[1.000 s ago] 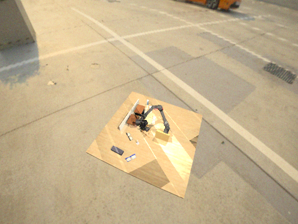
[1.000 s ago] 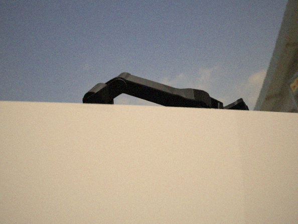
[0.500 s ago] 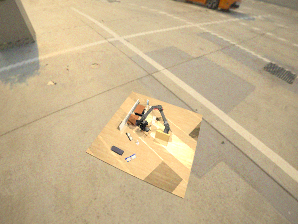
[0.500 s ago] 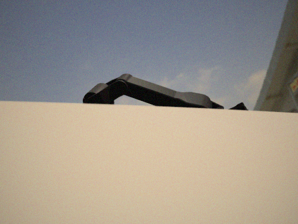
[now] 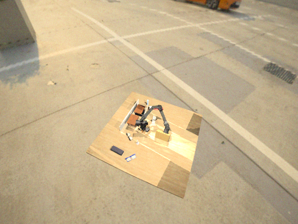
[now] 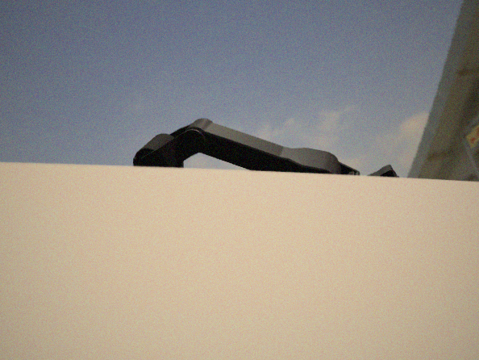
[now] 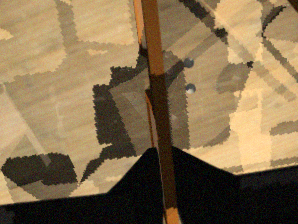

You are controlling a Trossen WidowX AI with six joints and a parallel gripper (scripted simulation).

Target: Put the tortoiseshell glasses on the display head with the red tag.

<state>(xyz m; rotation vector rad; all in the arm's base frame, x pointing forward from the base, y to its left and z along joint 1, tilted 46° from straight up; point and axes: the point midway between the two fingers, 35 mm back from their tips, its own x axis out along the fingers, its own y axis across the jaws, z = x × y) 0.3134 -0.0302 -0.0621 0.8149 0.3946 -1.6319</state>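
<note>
Now: gripper tip 210 mm to the right of the grey cylinder and 10 mm below it. Round my gripper tip: dark case (200 mm ahead, 410 mm to the left); white upright panel (280 mm ahead, 180 mm to the right, 40 mm above).
</note>
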